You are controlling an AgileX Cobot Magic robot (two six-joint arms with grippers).
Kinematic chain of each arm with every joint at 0, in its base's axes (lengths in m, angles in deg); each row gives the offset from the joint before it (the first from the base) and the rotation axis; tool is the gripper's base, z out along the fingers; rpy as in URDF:
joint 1: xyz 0 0 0.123 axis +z
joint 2: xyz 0 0 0 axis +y
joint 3: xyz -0.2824 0 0.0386 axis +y
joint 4: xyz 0.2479 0 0.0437 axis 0.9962 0 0.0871
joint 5: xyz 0 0 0 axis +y
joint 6: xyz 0.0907 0 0.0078 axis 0.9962 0 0.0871
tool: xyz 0 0 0 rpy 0 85 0
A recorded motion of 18 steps. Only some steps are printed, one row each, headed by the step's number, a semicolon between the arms.
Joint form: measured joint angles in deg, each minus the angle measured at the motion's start. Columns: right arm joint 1, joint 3, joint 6, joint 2, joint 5, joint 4; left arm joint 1, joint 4, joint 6, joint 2, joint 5, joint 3.
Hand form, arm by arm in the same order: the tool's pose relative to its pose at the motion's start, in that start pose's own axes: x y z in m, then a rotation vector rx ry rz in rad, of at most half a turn. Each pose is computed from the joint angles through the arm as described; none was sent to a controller.
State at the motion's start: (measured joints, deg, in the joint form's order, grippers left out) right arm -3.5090 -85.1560 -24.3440 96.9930 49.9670 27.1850; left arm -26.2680 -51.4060 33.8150 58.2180 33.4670 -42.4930
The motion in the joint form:
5: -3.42 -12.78 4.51 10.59 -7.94 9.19; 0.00 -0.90 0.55 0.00 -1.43 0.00
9: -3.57 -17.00 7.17 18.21 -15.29 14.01; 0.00 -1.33 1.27 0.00 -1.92 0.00
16: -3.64 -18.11 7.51 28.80 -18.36 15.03; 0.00 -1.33 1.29 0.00 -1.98 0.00
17: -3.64 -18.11 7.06 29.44 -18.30 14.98; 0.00 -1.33 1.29 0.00 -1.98 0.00
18: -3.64 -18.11 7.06 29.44 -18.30 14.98; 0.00 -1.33 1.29 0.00 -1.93 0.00
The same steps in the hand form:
5: -0.0508 -0.0377 0.0235 -0.0154 -0.2246 0.2160; -0.0023 0.0006 0.0000 -0.0070 -0.0254 -0.0036
9: -0.0622 -0.0599 0.0638 -0.0156 -0.3091 0.3541; -0.0032 0.0008 -0.0001 -0.0087 -0.0347 0.0026
16: -0.0343 -0.0907 0.1406 0.0139 -0.2087 0.4422; -0.0032 0.0008 -0.0001 -0.0093 -0.0355 0.0029
17: -0.0315 -0.0922 0.1454 0.0157 -0.1971 0.4379; -0.0032 0.0008 -0.0001 -0.0093 -0.0355 0.0029
18: -0.0315 -0.0922 0.1454 0.0157 -0.1971 0.4379; -0.0032 0.0008 -0.0001 -0.0088 -0.0348 0.0029

